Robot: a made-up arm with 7 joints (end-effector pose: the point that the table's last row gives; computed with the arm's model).
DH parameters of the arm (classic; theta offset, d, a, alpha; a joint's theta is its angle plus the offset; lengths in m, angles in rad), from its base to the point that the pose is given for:
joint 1: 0 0.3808 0 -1.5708
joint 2: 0 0 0 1.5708
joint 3: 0 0.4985 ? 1.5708
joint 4: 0 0 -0.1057 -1.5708
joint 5: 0 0.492 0 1.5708
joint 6: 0 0 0.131 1.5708
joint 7: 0 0 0 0
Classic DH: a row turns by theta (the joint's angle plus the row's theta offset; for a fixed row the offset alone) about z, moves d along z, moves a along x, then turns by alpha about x.
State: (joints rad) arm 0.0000 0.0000 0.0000 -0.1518 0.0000 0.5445 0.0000
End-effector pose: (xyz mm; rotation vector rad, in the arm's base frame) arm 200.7 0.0 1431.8 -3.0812 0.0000 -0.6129
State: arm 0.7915 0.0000 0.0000 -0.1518 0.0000 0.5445 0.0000
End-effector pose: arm 141.1 142.8 1431.8 -2.7145 -1.1341 -0.5399
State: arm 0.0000 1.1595 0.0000 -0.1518 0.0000 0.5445 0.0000
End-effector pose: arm 1043.6 0.0 617.0 -2.9135 0.0000 1.1752
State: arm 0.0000 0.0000 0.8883 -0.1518 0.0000 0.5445 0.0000
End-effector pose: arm 126.6 155.8 1431.8 -2.6429 -1.2577 -0.5257
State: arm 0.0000 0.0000 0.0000 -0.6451 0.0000 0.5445 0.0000
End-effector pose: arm 451.5 0.0 1322.8 -3.1376 0.0000 0.1580
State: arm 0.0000 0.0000 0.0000 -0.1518 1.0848 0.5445 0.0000
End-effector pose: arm 141.7 99.1 1440.8 -2.3787 -1.3741 -0.4732
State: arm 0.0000 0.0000 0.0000 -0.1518 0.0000 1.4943 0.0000
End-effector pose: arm 109.4 0.0 1509.2 -2.4600 0.0000 -1.9540
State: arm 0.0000 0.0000 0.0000 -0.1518 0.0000 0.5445 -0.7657
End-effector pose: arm 200.7 0.0 1431.8 2.7327 1.1005 0.5436
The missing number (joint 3, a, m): 0.1098
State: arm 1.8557 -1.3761 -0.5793 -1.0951 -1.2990 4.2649 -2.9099
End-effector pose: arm 354.5 -619.5 878.1 0.3494 -0.6000 0.3728
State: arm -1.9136 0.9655 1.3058 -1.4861 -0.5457 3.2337 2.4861
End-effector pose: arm 309.6 -820.8 741.7 0.2790 1.6720 -0.6587
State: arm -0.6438 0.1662 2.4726 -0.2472 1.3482 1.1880 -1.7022
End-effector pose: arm 60.5 38.0 1508.7 1.4748 -1.3541 -0.9820
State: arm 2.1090 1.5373 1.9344 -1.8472 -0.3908 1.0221 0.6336
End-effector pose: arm -759.6 -26.2 618.6 -0.7785 2.1428 -0.6962
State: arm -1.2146 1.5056 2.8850 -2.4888 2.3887 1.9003 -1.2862
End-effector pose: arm 162.7 38.4 901.4 0.2077 -0.4182 0.2548
